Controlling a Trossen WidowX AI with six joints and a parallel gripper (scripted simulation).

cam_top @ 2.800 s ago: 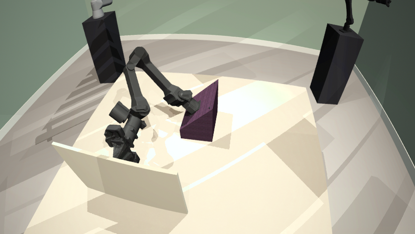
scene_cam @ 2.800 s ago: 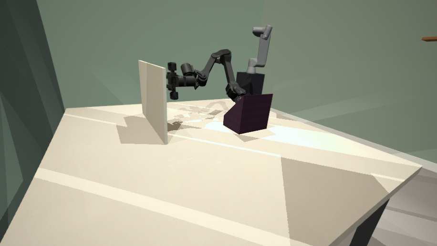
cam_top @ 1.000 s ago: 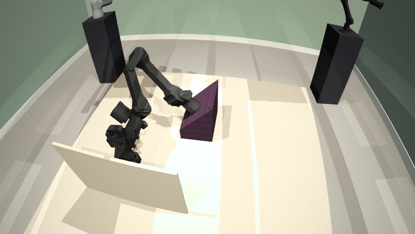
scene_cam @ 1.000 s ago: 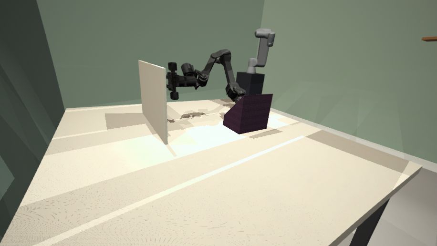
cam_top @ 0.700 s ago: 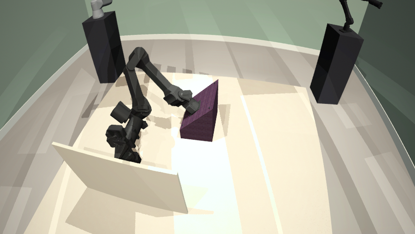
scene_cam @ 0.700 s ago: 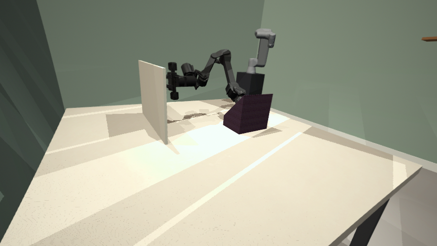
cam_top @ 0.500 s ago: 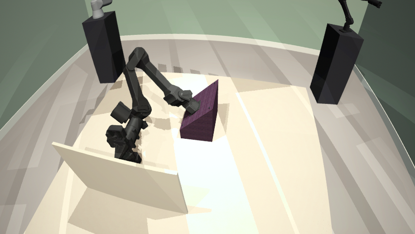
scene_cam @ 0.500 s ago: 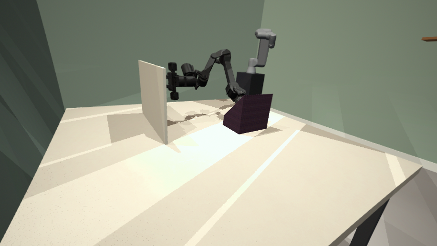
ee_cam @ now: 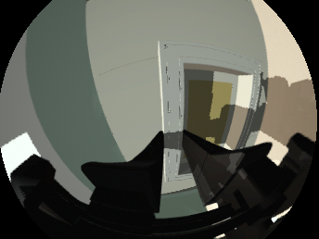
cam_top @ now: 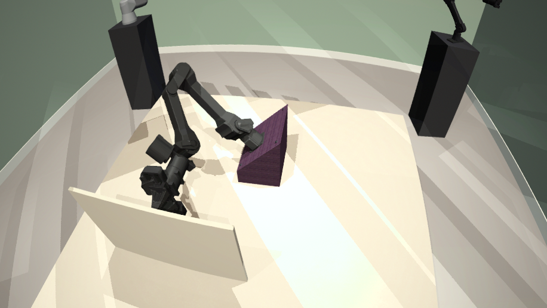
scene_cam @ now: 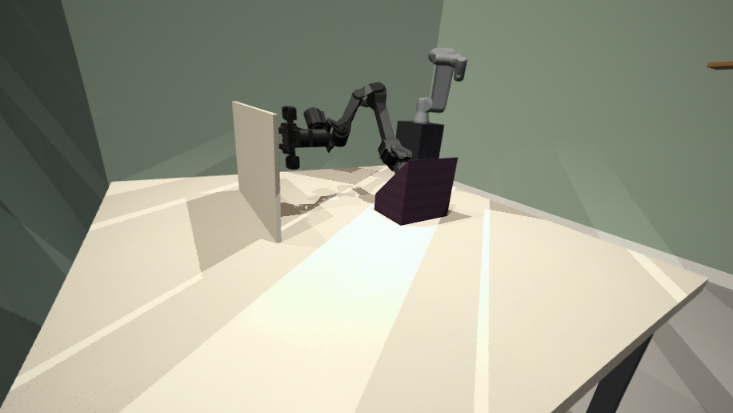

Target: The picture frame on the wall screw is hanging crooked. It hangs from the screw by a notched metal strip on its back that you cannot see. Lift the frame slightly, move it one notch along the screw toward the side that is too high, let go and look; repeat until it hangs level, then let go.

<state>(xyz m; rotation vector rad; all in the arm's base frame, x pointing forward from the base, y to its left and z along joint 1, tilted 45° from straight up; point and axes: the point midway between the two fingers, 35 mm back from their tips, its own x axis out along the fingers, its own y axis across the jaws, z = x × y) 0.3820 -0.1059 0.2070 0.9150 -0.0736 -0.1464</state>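
My gripper tip is now 10 mm short of the picture frame and 50 mm above it. Also, from my gripper tip: wall panel 20 mm ahead, 10 mm to the right, 70 mm below.
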